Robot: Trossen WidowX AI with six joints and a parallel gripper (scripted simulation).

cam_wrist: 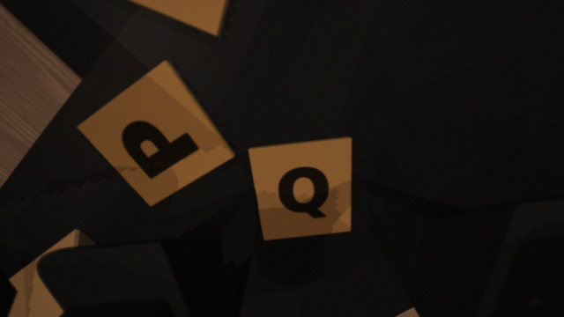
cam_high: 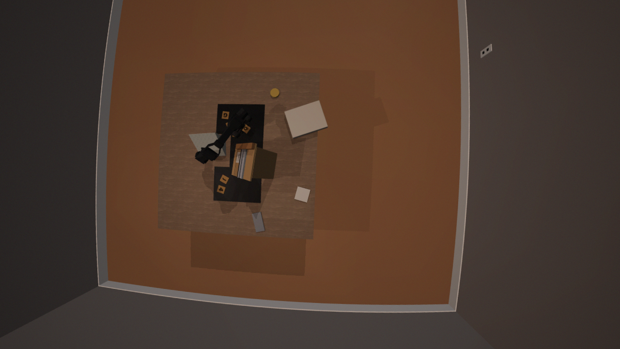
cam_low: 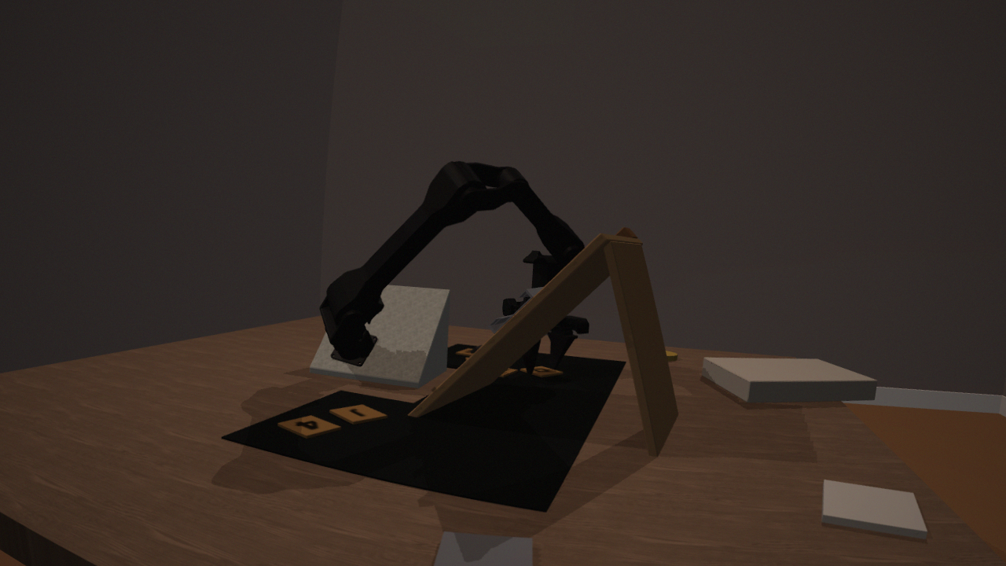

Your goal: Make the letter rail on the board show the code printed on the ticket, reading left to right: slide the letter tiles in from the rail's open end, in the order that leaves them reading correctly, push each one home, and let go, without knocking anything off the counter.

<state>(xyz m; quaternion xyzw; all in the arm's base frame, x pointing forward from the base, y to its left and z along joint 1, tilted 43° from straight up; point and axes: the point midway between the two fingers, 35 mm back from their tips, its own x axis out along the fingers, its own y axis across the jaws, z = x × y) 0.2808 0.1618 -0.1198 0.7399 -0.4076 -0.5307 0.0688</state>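
The p tile lies 70 mm behind my gripper tip and 40 mm to the right of it. Round my gripper tip: g tile: 170 mm behind, 100 mm to the left; black mat: 80 mm behind, 190 mm to the right; q tile: right at my gripper tip.
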